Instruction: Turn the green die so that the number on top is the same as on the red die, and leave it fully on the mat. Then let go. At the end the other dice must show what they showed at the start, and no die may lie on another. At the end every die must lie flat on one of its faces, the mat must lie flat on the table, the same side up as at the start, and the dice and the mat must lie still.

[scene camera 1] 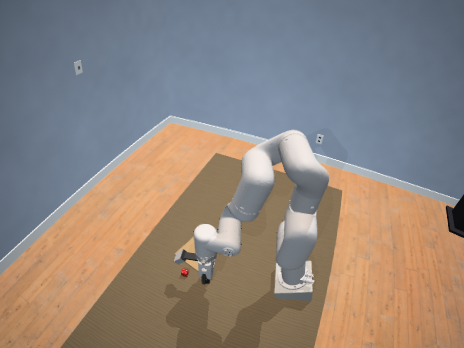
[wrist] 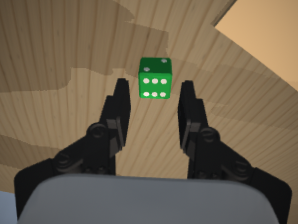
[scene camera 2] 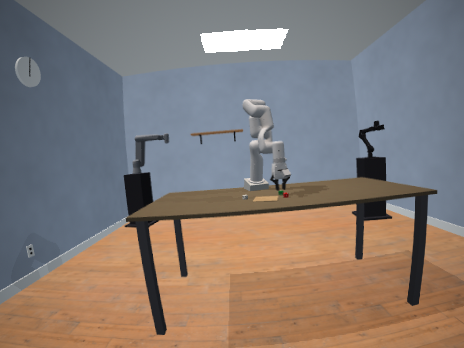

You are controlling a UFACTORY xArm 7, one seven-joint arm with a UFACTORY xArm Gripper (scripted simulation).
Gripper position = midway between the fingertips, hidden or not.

Observation:
I see my gripper (wrist: pixel 154 94) and a green die (wrist: pixel 155 74).

